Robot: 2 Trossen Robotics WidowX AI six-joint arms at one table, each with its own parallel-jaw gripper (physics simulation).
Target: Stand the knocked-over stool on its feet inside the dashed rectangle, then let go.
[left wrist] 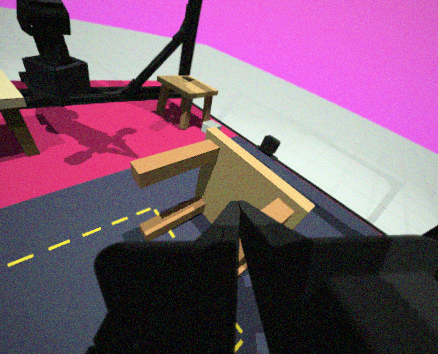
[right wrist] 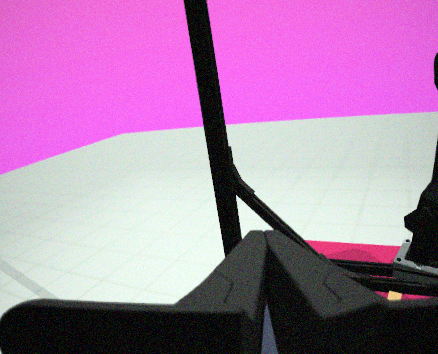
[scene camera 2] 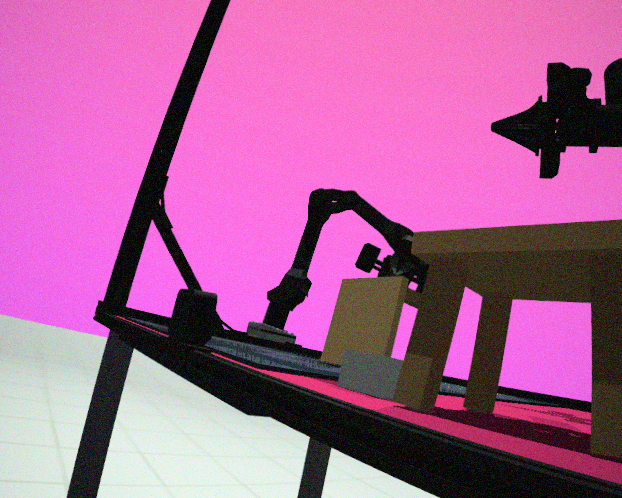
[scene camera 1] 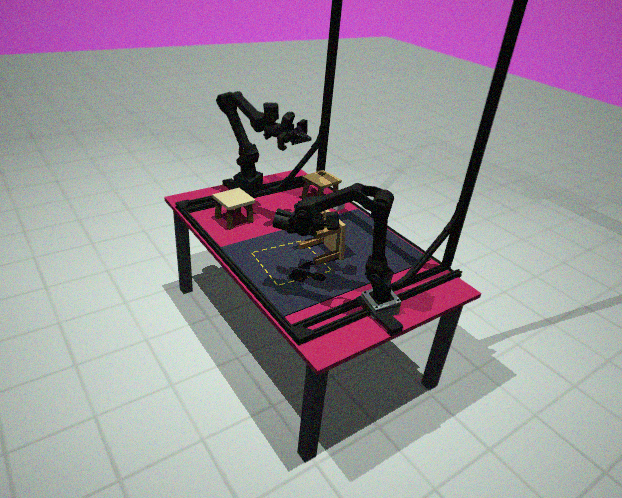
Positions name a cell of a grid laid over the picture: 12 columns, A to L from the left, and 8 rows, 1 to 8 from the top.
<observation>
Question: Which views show the right gripper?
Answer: The right wrist view, scene camera 2 and scene camera 1 only.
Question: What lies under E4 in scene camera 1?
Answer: A stool.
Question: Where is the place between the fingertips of the left gripper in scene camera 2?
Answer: H5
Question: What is the left gripper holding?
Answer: Nothing.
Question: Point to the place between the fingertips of the right gripper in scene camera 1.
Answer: G3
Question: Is the right gripper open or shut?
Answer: Shut.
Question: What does the right gripper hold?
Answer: Nothing.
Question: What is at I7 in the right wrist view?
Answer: The right gripper.
</observation>
